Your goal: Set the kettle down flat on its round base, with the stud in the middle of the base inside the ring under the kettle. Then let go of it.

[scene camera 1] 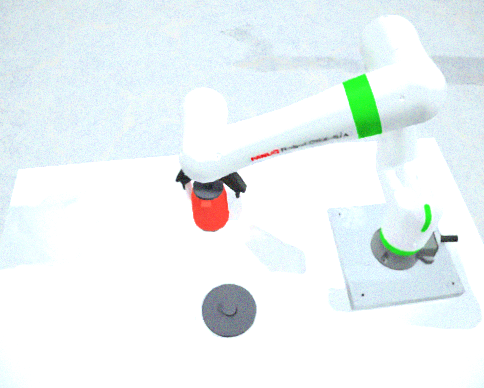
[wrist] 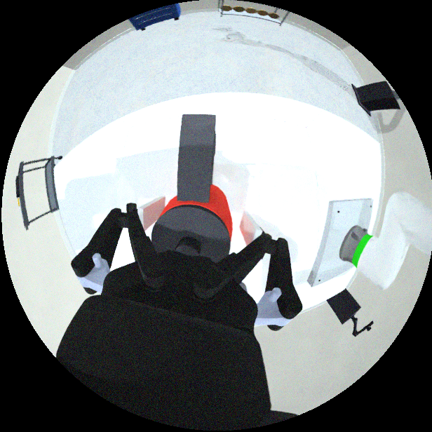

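Note:
The red kettle (scene camera 1: 210,216) (wrist: 223,206) stands upright on the white table (scene camera 1: 115,310), with a dark grey lid and a grey handle (wrist: 197,155) that points away from the gripper body in the wrist view. My gripper (scene camera 1: 212,194) (wrist: 202,211) is open, with its light fingers spread on either side of the kettle's upper part and nothing held; its pads show red reflections in the wrist view. The round dark grey base (scene camera 1: 229,326) lies flat on the table, apart from the kettle and nearer the scene camera. Its stud (scene camera 1: 229,309) shows in its middle. The ring under the kettle is hidden.
The arm's grey mounting plate (scene camera 1: 357,285) (wrist: 325,250) is on the right side of the table. The white forearm (scene camera 1: 300,132) reaches over the table from the right. In the wrist view, a blue container (wrist: 156,17) and a grey frame cart (wrist: 52,185) stand beyond the table.

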